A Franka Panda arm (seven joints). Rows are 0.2 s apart.
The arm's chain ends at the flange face. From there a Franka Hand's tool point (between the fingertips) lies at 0.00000 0.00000 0.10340 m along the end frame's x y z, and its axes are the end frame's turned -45 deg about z.
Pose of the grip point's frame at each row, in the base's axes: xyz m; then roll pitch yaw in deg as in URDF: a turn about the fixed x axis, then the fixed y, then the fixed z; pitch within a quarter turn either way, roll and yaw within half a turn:
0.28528 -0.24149 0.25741 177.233 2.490 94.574
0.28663 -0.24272 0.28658 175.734 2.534 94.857
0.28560 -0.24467 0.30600 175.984 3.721 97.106
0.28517 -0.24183 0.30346 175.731 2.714 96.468
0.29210 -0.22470 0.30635 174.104 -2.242 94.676
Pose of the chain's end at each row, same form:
0.27995 -0.23742 0.36059 176.283 -0.194 49.640
0.27858 -0.23883 0.38959 175.191 -1.220 50.003
0.27759 -0.23892 0.40893 174.531 -0.202 52.246
0.27697 -0.23785 0.40646 175.062 -1.094 51.616
0.28184 -0.22958 0.40912 177.412 -5.753 49.691

